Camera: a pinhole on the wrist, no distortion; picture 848 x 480 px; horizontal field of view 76.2 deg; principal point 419.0 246.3 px. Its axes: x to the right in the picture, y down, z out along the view. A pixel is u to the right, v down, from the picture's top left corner.
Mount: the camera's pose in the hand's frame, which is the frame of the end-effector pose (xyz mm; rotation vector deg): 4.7 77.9 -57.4 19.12 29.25 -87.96
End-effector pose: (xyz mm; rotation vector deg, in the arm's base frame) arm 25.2 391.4 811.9 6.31 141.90 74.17
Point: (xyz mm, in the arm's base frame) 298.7 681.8 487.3
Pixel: 315 77
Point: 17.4 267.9 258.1
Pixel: 807 328
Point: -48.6 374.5 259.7
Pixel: 699 402
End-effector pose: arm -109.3 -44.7 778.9 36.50 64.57 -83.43
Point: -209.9 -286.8 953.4
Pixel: 483 152
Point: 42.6 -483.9 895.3
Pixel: 104 239
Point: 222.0 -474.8 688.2
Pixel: outside the picture
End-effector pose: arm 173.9 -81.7 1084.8 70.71 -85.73 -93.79
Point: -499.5 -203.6 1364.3
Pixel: outside the picture
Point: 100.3 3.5 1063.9
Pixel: 442 53
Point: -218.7 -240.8 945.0
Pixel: outside the picture
